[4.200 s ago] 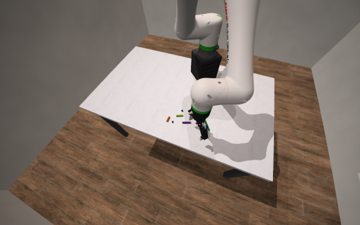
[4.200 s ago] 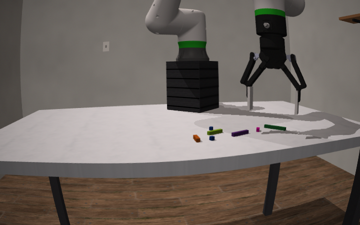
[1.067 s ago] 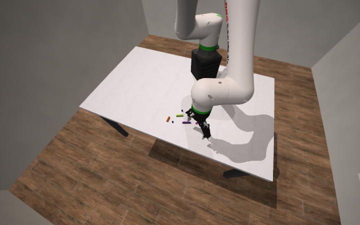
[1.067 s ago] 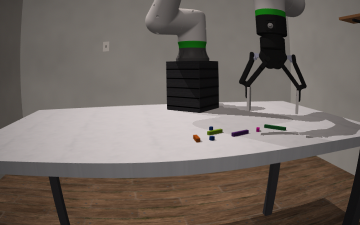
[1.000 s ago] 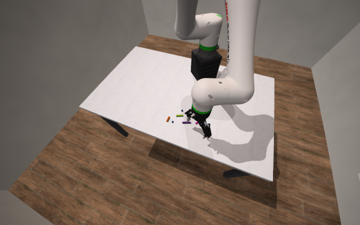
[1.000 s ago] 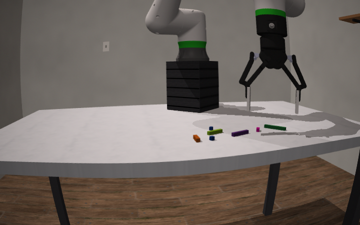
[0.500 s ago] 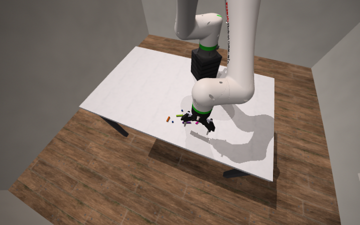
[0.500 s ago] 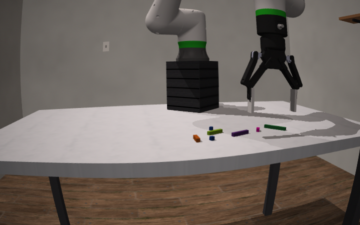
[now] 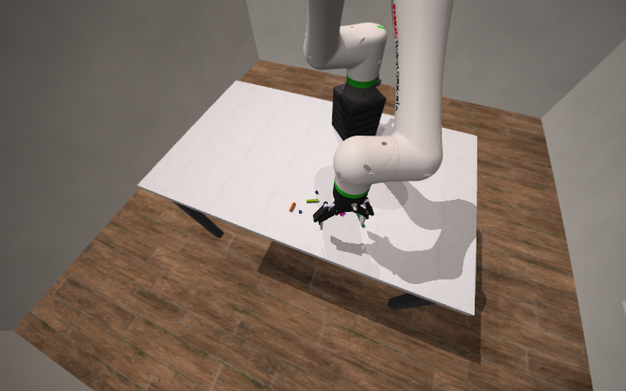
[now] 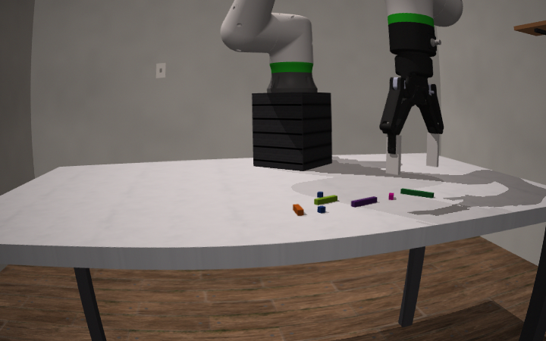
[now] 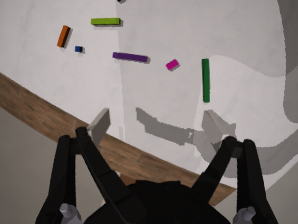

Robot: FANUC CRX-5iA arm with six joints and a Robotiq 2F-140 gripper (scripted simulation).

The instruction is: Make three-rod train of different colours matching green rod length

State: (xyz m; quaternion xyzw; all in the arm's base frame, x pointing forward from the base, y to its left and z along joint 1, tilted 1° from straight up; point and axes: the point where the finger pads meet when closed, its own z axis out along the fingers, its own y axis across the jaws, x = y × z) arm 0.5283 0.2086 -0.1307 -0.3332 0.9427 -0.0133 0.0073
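Right now my hand is 160 mm to the left of the lime rod, 70 mm above it and 60 mm past it. Round my hand: magenta rod: 70 mm below, 70 mm behind, 30 mm to the right; green rod: 90 mm behind, 70 mm below, 40 mm to the left; purple rod: 90 mm to the right, 70 mm below, 30 mm behind.
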